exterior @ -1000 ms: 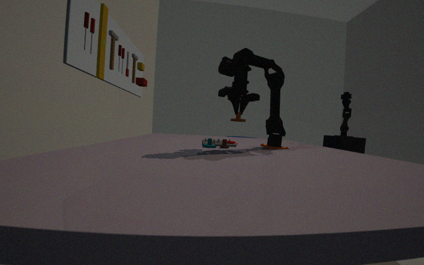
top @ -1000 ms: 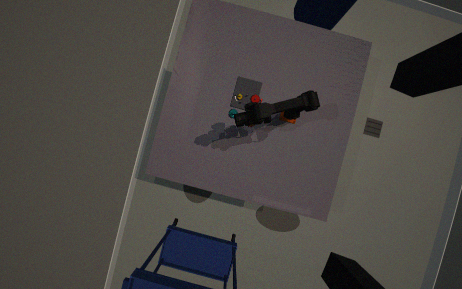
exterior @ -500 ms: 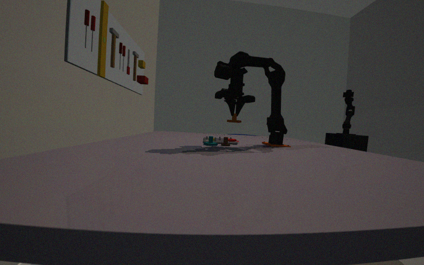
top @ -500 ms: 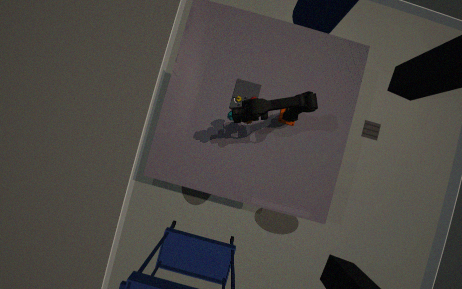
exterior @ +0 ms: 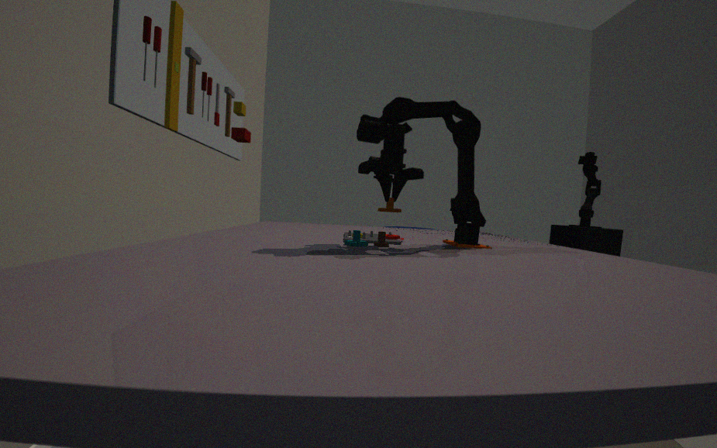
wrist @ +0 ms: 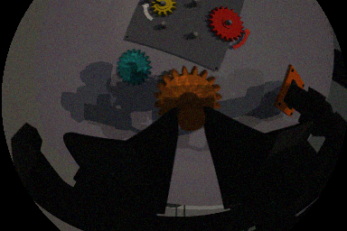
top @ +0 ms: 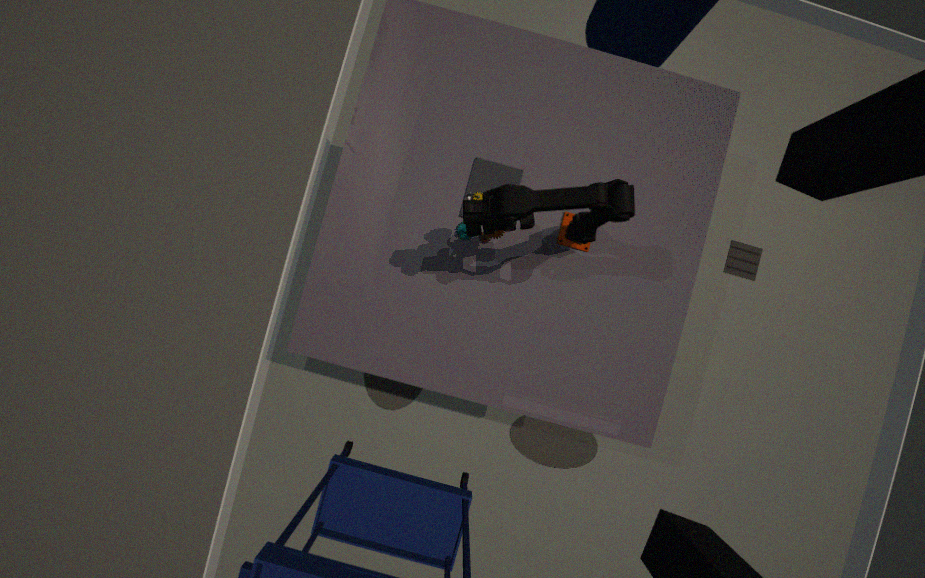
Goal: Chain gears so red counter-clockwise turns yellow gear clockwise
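Right now my gripper tip is 110 mm above the small brown gear, 20 mm to the right of it and 20 mm short of it. From my gripper tip the other things lie so: red gear: 120 mm to the right, 110 mm below, 20 mm behind; then teal gear: 110 mm below, 90 mm ahead, 20 mm to the left; then orange gear: 10 mm below.
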